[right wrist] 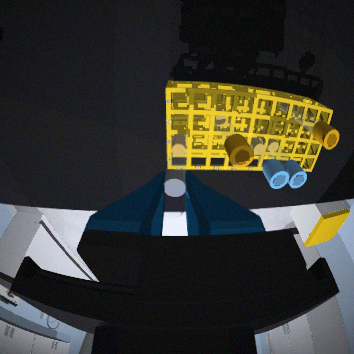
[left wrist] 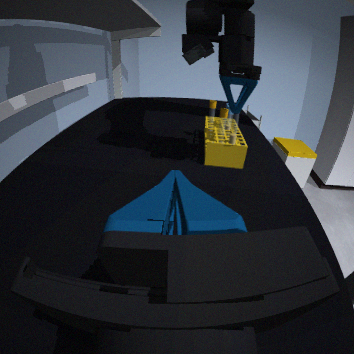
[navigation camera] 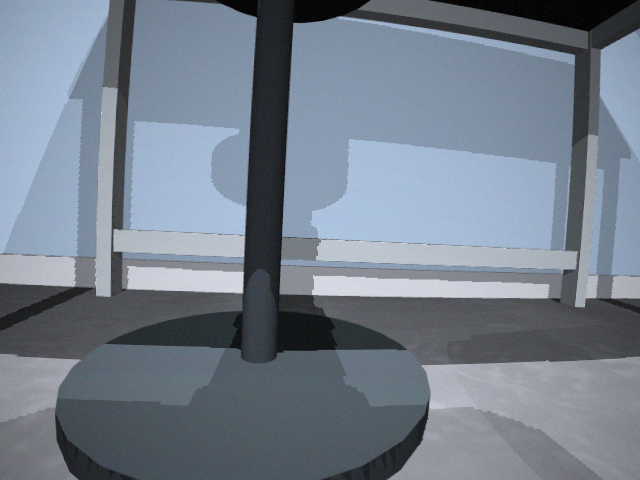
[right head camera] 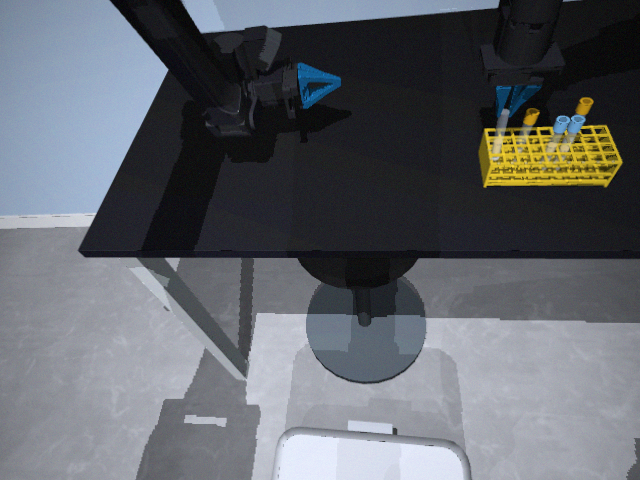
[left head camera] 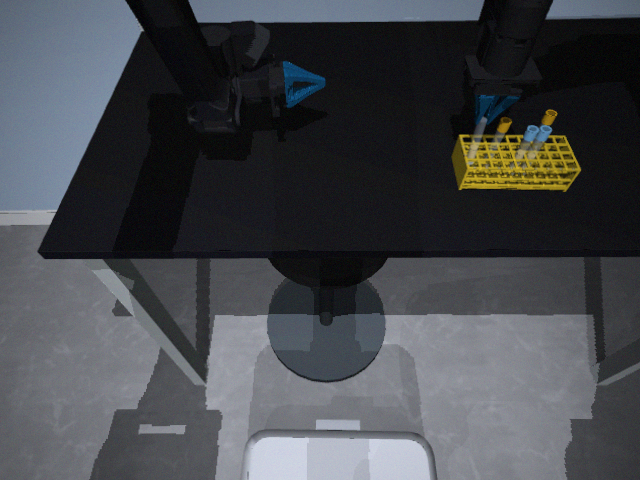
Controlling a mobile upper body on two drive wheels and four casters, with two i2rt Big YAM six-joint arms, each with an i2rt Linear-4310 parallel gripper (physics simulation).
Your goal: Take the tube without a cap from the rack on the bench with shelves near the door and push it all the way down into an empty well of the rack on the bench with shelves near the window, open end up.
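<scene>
The uncapped clear tube (left head camera: pixel 481 130) (right head camera: pixel 503 122) (right wrist: pixel 175 188) leans slightly in the pictures, open end up. Its lower part shows through the grid at the left end of the yellow rack (left head camera: pixel 458 164) (right head camera: pixel 485 161) (left wrist: pixel 225 156) (right wrist: pixel 200 86); how deep it sits is hard to tell. My right gripper (left head camera: pixel 480 121) (right head camera: pixel 503 115) (left wrist: pixel 234 111) is shut on the tube near its top, above the rack's edge. In the right wrist view the tube's round end lies between the fingertips. My left gripper (left head camera: pixel 324 81) (right head camera: pixel 339 81) (left wrist: pixel 174 177) is shut and empty over the bench, left of the rack.
The rack holds orange-capped tubes (left head camera: pixel 504 124) (left head camera: pixel 550 116) and light blue-capped tubes (left head camera: pixel 530 132) (left head camera: pixel 543 133). The rack stands on the black bench (left head camera: pixel 310 206). A shelf (left wrist: pixel 75 12) overhangs at the upper left. A stool base (left head camera: pixel 325 356) (navigation camera: pixel 242 428) stands below the bench.
</scene>
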